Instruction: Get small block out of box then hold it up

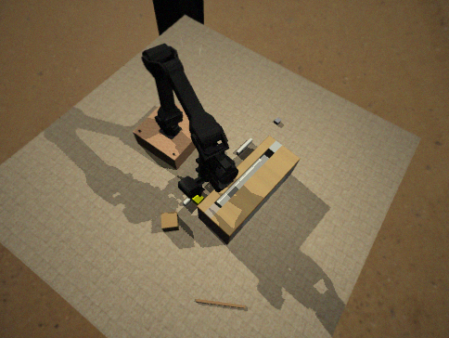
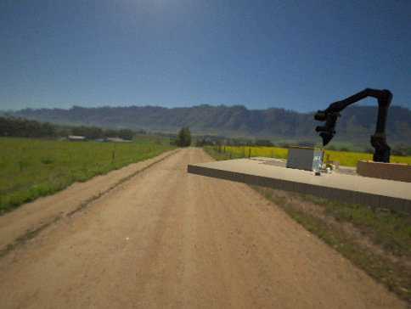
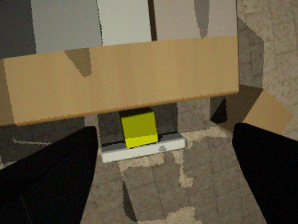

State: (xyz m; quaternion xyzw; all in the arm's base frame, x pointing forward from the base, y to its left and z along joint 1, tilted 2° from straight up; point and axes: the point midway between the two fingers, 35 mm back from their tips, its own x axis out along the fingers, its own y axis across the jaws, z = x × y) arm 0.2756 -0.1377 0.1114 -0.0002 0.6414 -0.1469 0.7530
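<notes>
My gripper tip is 140 mm above the yellow block and 40 mm past it. Also, from my gripper tip: thin wooden stick (240 mm to the right, 230 mm ahead, 150 mm below); then tan cube (130 mm to the right, 130 mm below, 70 mm behind); then clear-fronted wooden box (130 mm to the left, 90 mm below, 60 mm ahead).
</notes>
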